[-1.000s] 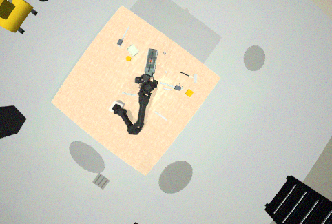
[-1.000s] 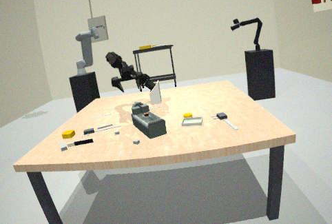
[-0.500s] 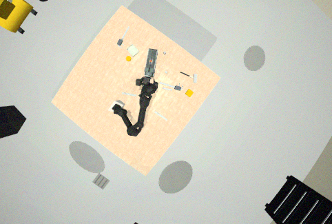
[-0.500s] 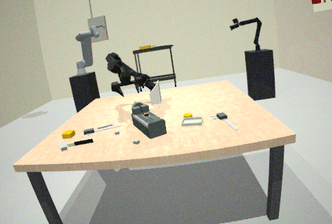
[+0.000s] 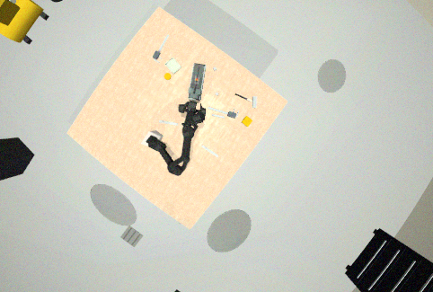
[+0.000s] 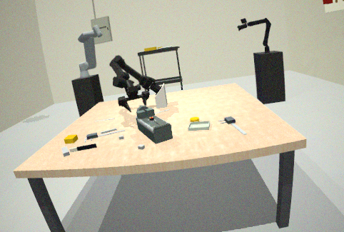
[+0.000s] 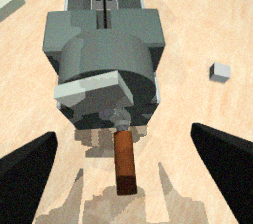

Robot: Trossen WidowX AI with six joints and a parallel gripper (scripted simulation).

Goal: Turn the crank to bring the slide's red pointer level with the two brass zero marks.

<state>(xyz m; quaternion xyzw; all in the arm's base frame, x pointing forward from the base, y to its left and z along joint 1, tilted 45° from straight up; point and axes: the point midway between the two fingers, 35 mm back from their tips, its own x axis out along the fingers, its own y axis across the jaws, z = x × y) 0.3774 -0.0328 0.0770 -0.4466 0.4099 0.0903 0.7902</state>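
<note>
Now: the crank 20 mm below my gripper tip. The rest, counted from my gripper tip: red pointer (140 mm ahead, 100 mm to the left, 20 mm below); brown crank handle (40 mm below, 10 mm to the right, 10 mm behind); yellow disc (300 mm to the left, 90 mm below, 20 mm ahead).
</note>
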